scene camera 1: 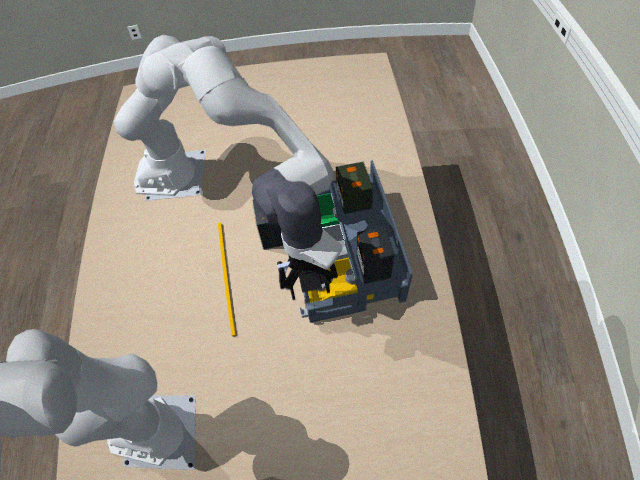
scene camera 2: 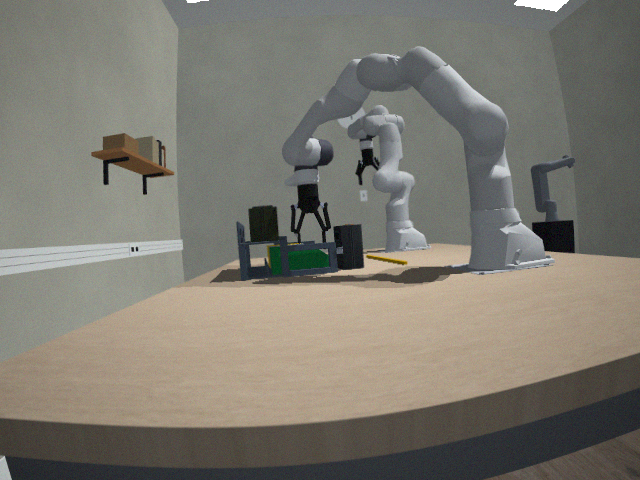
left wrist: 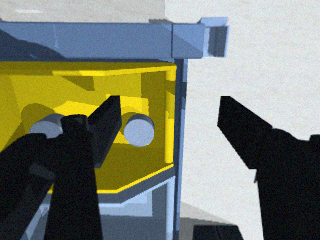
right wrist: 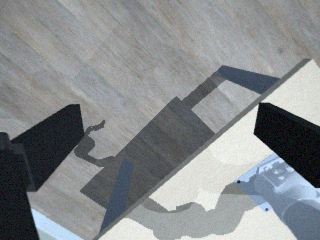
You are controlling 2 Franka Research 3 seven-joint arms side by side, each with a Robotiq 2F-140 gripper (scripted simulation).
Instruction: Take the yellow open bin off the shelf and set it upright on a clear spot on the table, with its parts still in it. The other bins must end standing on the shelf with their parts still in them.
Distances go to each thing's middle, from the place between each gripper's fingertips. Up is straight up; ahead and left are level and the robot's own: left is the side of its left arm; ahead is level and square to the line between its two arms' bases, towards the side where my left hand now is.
I see my left gripper 8 cm short of the yellow bin (scene camera 1: 339,287), 3 cm above it and 2 cm to the right of it. From my left hand the other things lie so: blue-grey shelf (scene camera 1: 380,215): 14 cm to the left, 9 cm ahead, 1 cm below.
The yellow bin lies 93 cm to the left of my right hand, 51 cm ahead of it and 37 cm below it. From my right hand the other things lie so: blue-grey shelf 104 cm to the left, 52 cm ahead, 35 cm below.
